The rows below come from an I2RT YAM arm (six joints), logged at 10 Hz.
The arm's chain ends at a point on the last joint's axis. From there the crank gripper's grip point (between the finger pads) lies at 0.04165 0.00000 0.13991 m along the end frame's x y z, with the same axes.
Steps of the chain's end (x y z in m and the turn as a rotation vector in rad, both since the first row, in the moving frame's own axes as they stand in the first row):
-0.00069, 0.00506, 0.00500, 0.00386, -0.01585, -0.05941
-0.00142, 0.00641, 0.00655, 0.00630, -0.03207, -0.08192
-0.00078, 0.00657, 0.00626, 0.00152, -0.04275, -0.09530
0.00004, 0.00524, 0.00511, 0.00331, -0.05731, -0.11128
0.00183, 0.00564, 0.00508, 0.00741, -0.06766, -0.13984
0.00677, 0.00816, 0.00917, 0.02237, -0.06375, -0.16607
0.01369, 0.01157, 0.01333, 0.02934, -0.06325, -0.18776
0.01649, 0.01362, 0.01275, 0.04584, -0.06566, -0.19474
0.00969, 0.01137, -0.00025, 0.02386, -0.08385, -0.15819
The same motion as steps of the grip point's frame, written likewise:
-0.00300, 0.00211, 0.00564, 0.00386, -0.01585, -0.05941
-0.00610, 0.00230, 0.00780, 0.00630, -0.03207, -0.08192
-0.00699, 0.00268, 0.00791, 0.00152, -0.04275, -0.09530
-0.00831, 0.00060, 0.00725, 0.00331, -0.05731, -0.11128
-0.00817, -0.00054, 0.00754, 0.00741, -0.06766, -0.13984
-0.00302, -0.00112, 0.01142, 0.02237, -0.06375, -0.16607
0.00370, 0.00051, 0.01549, 0.02934, -0.06325, -0.18776
0.00587, 0.00003, 0.01483, 0.04584, -0.06566, -0.19474
-0.00291, 0.00238, 0.00261, 0.02386, -0.08385, -0.15819

